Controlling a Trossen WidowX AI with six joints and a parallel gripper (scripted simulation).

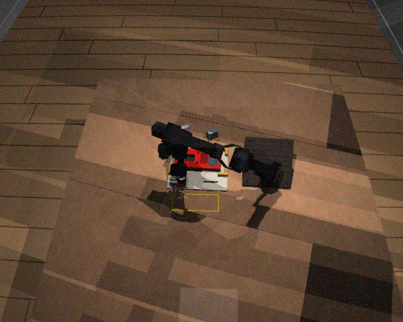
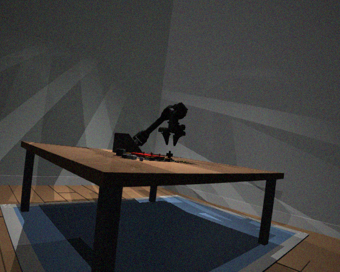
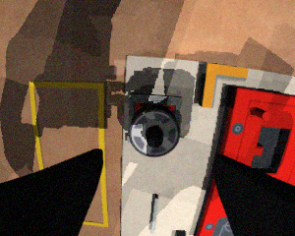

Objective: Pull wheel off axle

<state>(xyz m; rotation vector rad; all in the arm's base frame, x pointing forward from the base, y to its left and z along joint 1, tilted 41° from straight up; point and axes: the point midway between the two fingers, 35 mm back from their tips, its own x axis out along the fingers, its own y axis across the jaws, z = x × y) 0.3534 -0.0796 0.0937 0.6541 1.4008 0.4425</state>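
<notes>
Now: the dark wheel 6 cm below my gripper tip. The rest, counted from my gripper tip: pale grey plate: 7 cm behind, 9 cm to the right, 8 cm below.
</notes>
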